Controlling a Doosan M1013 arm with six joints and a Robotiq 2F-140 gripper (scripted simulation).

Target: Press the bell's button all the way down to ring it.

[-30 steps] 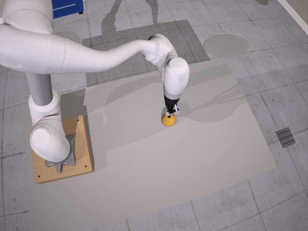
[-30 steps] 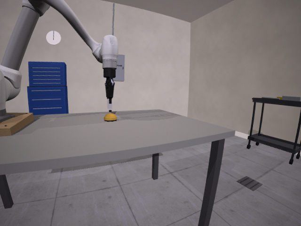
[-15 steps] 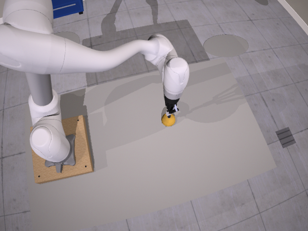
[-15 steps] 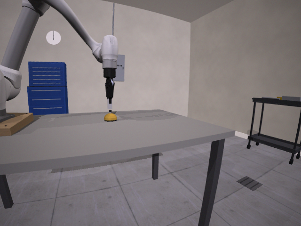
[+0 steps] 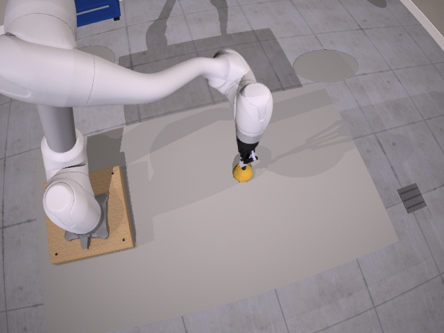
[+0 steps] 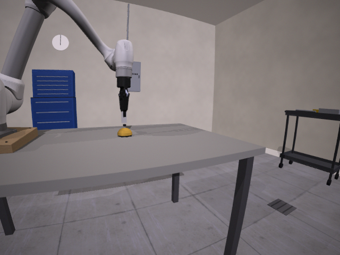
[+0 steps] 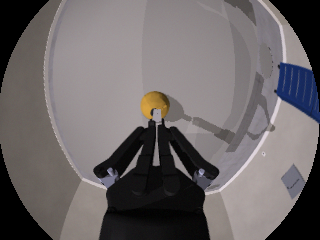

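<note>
Now: hand 10 mm to the left of the small dark button and 50 mm above it. Also, from my hand: yellow dome bell 10 mm to the right, 70 mm below.
</note>
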